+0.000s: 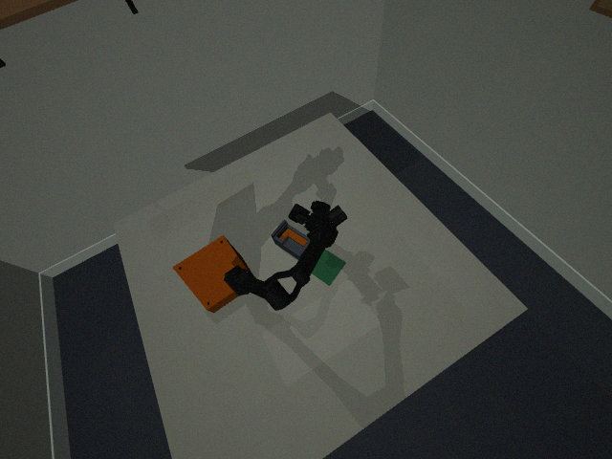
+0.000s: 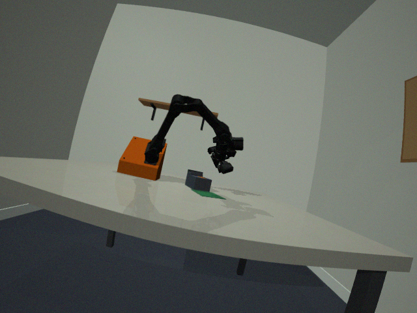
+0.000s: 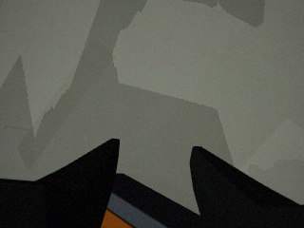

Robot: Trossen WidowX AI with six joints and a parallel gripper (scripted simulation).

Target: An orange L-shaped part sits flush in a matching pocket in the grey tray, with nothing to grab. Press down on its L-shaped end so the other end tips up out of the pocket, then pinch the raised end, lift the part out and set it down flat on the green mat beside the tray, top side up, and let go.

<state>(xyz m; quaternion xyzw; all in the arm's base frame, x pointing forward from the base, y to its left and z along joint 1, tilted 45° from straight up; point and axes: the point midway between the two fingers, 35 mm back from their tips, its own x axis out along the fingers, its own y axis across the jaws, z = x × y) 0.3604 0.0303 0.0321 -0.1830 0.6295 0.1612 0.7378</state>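
Right now the orange L-shaped part is 10 cm behind my gripper tip and 7 cm below it. From my gripper tip the other things lie so: green mat 16 cm to the right, 14 cm below, 5 cm behind.
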